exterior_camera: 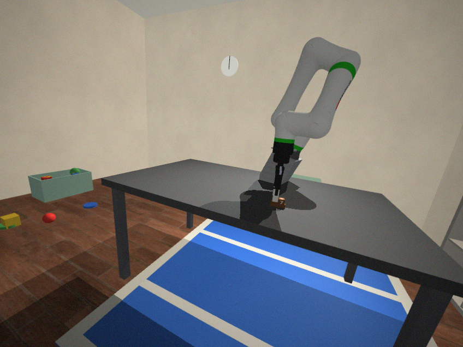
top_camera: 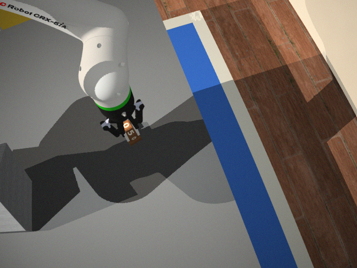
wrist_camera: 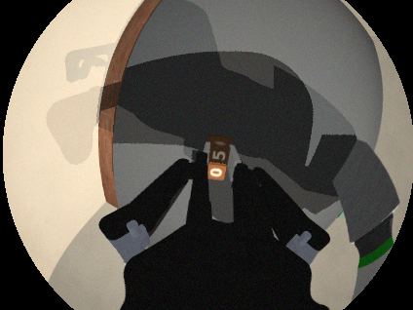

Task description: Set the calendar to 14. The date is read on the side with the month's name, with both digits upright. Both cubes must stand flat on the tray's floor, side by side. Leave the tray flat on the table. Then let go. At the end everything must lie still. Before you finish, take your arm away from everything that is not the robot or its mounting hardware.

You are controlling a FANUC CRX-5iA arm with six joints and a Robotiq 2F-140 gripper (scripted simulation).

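My gripper is now 5 cm above the brown tray and 2 cm to the right of it. From my hand the other things lie so: brown date cube 3 cm below.
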